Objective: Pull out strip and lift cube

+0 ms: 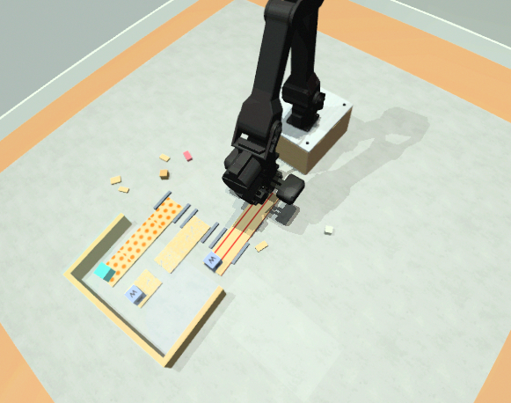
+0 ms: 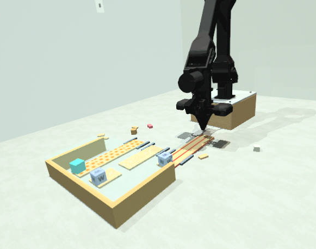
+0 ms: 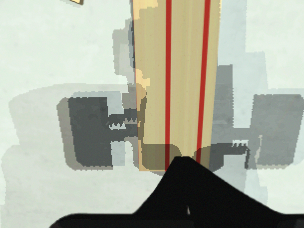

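Right now the striped strip is 100 mm ahead of my gripper tip and 30 mm below it. From my gripper tip the other things lie so: pink block 260 mm to the right, 30 mm below; tan chip 110 mm ahead, 60 mm to the left, 30 mm below.
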